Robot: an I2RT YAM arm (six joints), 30 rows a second.
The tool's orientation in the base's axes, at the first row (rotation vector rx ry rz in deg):
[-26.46 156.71 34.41]
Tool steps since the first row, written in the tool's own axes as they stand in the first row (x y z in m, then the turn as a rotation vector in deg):
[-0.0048 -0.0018 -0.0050 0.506 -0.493 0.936]
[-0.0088 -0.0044 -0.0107 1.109 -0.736 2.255]
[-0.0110 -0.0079 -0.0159 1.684 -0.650 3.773]
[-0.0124 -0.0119 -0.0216 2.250 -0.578 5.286]
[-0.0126 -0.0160 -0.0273 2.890 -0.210 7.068]
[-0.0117 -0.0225 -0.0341 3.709 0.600 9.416]
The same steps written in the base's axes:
[0.0039 -0.0026 0.0054 -0.068 -0.129 -1.164]
[0.0072 -0.0064 0.0109 -0.231 0.105 -2.606]
[0.0093 -0.0112 0.0149 -0.447 0.718 -4.096]
[0.0108 -0.0169 0.0190 -0.650 1.319 -5.584]
[0.0113 -0.0229 0.0225 -0.971 2.277 -7.227]
[0.0114 -0.0318 0.0258 -1.491 3.825 -9.270]

